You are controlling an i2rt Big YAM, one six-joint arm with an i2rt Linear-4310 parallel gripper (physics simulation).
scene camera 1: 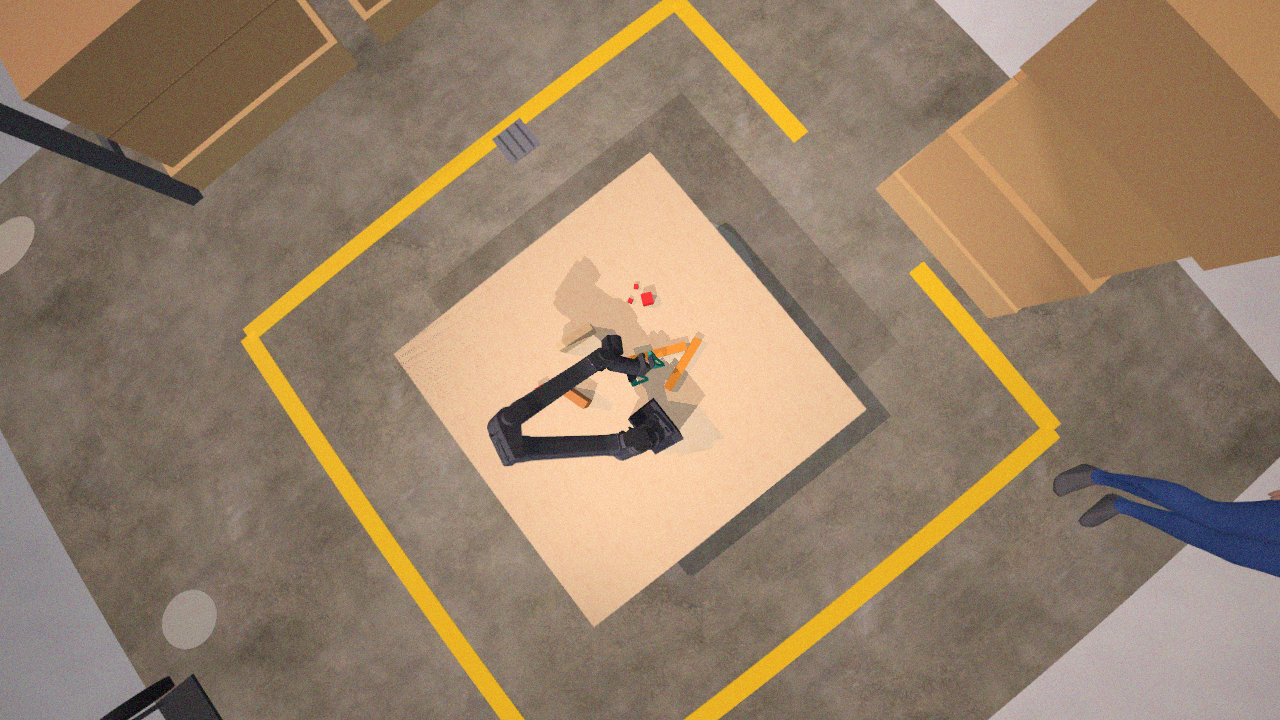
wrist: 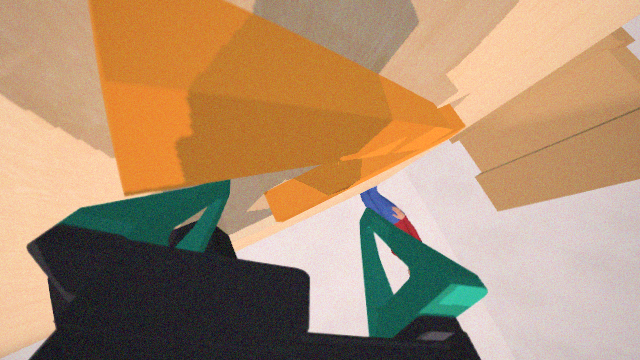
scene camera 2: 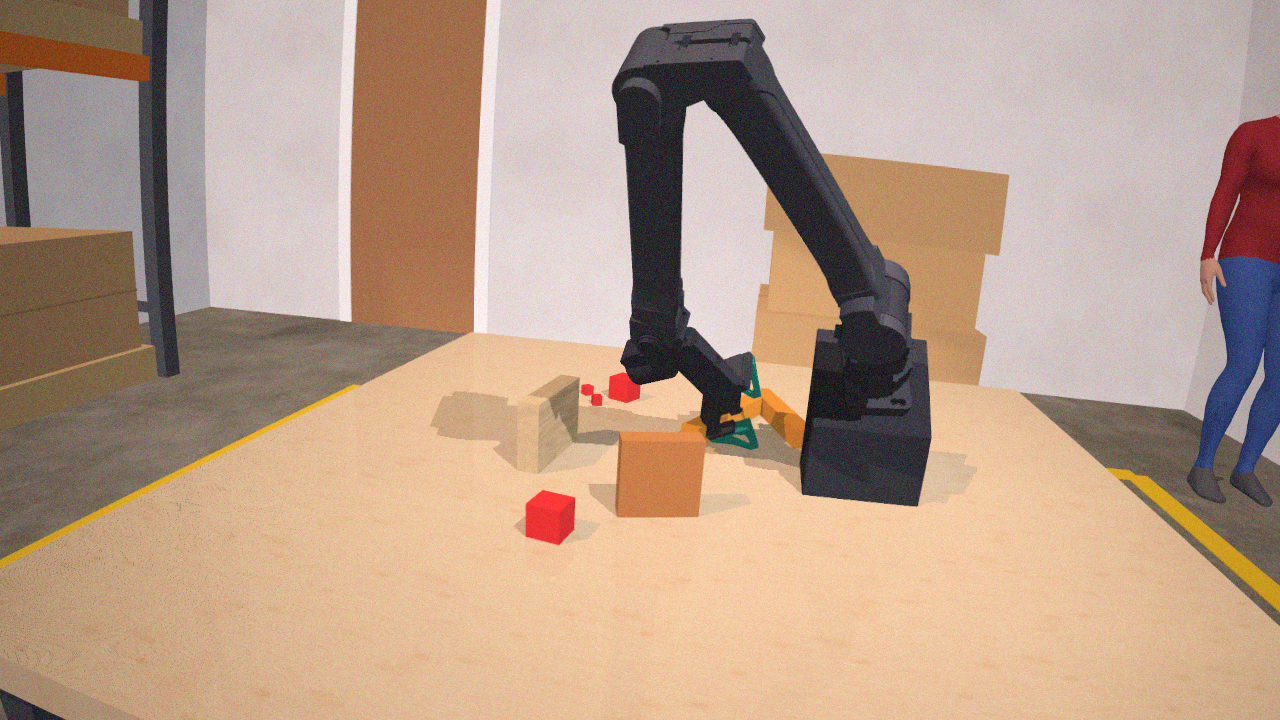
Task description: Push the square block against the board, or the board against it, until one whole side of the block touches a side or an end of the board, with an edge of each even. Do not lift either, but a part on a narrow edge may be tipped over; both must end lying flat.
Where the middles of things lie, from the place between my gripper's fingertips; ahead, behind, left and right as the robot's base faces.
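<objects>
Positions relative to my hand: the orange-brown square block (scene camera 2: 659,474) is 12 cm ahead, 28 cm to the left and 2 cm above; the pale wooden board (scene camera 2: 547,424) is 14 cm to the left, 29 cm ahead and 2 cm above.
</objects>
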